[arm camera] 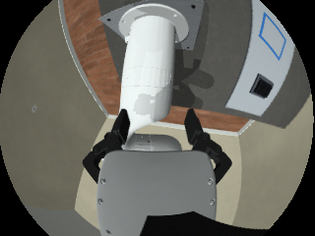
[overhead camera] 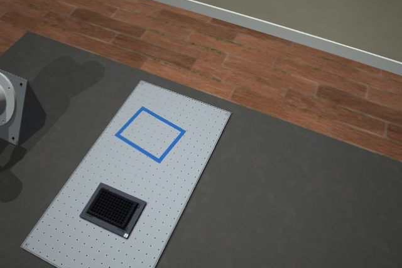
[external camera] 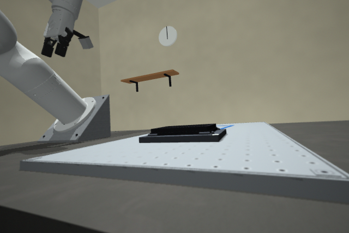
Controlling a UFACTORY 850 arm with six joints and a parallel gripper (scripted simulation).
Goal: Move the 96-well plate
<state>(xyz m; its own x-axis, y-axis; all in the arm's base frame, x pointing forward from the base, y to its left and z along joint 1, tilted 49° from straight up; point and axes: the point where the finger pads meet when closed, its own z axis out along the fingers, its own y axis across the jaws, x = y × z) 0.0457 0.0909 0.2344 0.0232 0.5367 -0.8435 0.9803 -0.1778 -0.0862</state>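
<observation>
Right now the black 96-well plate is 500 mm ahead of my hand, 300 mm below it and 10 mm to the right of it. From my hand the other things lie so: dark plate nest N1 (500 mm ahead, 310 mm below, 10 mm to the right).
</observation>
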